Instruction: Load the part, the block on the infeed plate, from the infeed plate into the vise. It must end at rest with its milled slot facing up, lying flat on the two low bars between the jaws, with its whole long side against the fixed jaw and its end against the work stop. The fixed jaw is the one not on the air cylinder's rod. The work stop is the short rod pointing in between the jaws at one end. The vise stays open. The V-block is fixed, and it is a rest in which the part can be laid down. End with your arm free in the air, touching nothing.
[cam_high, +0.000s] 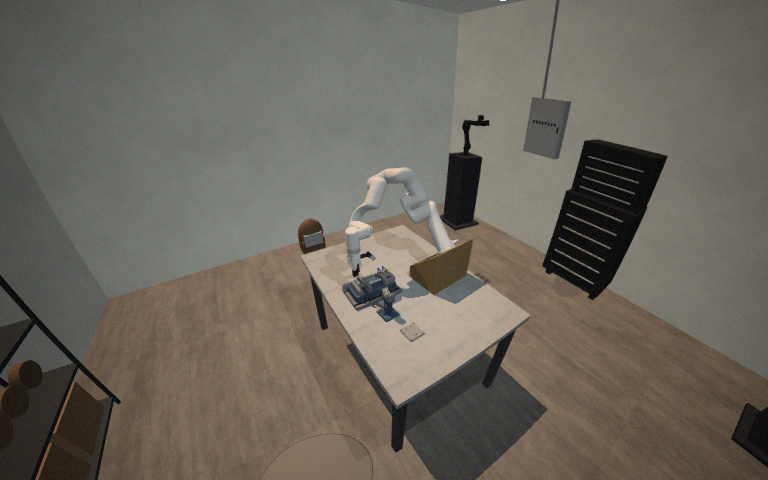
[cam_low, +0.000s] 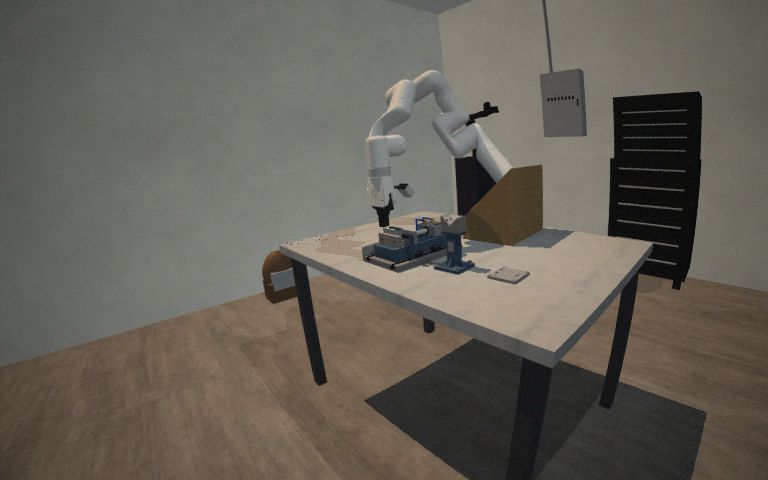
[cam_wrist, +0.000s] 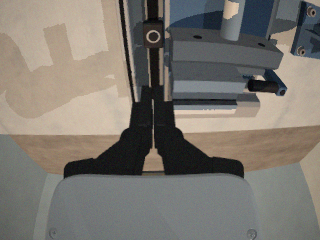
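Right now the part is 50 mm to the left of my hand and 30 mm below it. The rest, counted from my hand: moving jaw (60 mm to the left, 50 mm below, 40 mm behind); air cylinder rod (90 mm behind, 60 mm to the left, 50 mm below); work stop (110 mm to the left, 40 mm below, 10 mm behind).
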